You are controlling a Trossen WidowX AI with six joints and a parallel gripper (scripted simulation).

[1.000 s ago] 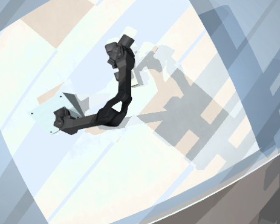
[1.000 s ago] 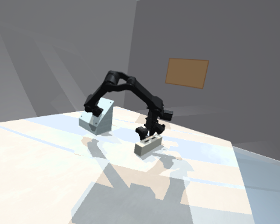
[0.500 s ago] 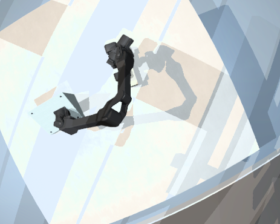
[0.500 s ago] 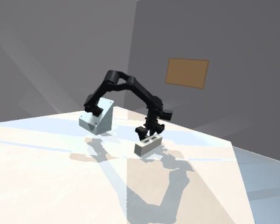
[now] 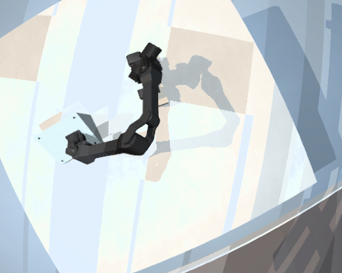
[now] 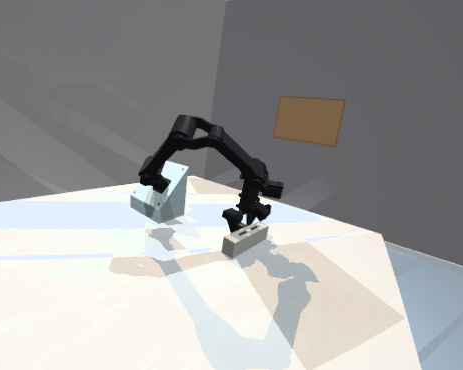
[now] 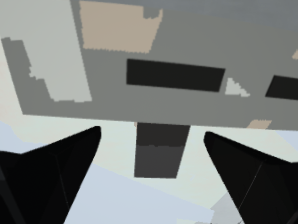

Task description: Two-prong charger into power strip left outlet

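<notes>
My gripper tip is now 2 cm short of the black two-prong charger and 1 cm below it.
</notes>
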